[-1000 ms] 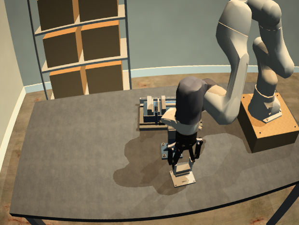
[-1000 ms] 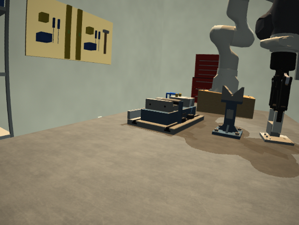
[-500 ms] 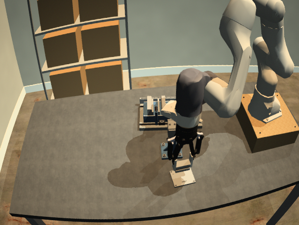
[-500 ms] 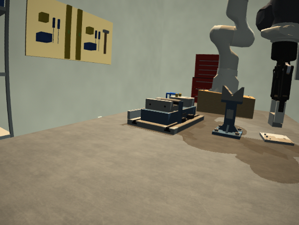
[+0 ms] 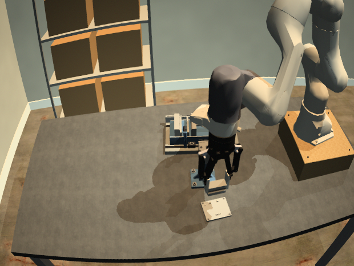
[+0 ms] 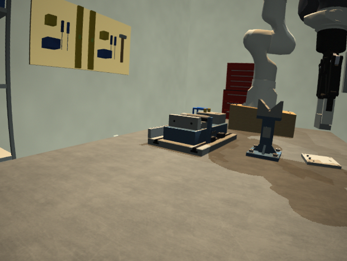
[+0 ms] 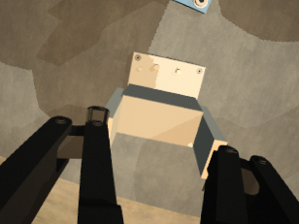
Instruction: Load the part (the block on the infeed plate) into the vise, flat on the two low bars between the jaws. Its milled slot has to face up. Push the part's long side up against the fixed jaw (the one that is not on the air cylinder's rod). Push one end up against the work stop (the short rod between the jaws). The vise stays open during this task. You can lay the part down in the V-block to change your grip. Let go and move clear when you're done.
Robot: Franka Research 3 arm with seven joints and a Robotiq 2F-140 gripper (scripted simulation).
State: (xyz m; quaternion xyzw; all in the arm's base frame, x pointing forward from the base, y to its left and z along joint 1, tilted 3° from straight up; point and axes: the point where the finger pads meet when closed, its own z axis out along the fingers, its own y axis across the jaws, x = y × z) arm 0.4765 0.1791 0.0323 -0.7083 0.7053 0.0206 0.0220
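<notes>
My gripper is now 14 cm above the infeed plate and 1 cm to the right of it. Also, from my hand: work stop rod 34 cm to the right, 5 cm below, 3 cm ahead; cylinder rod 37 cm to the right, 6 cm below, 6 cm behind; part 3 cm below, 1 cm to the left.
</notes>
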